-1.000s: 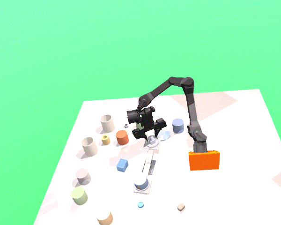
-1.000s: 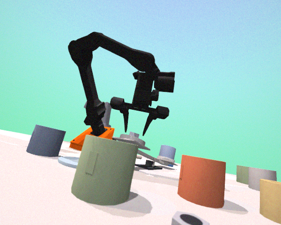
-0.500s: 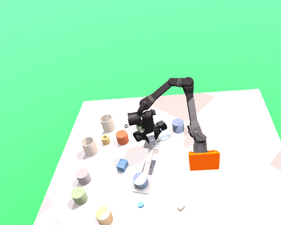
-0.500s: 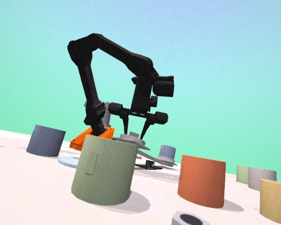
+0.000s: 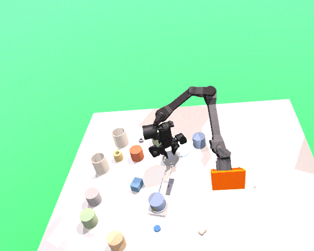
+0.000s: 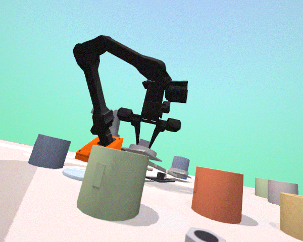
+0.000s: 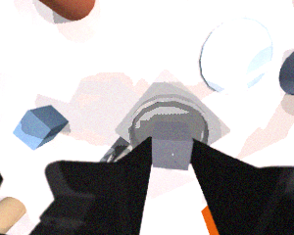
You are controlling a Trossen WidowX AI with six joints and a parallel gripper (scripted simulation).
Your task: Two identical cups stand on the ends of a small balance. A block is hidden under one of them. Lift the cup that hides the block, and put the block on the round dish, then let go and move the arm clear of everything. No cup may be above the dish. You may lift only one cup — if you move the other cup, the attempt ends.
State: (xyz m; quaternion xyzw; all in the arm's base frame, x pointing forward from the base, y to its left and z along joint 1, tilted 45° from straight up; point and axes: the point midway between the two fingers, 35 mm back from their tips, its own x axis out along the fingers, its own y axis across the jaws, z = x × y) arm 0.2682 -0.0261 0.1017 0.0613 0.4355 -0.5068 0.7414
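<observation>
My gripper tip is 30 mm past the pale blue round dish, 130 mm to the left of it and 80 mm above it. Also, from my gripper tip: grey block: 10 mm above; then orange cylinder: 190 mm ahead, 80 mm to the right, 50 mm below; then balance: 20 mm ahead, 120 mm to the left, 50 mm below.
</observation>
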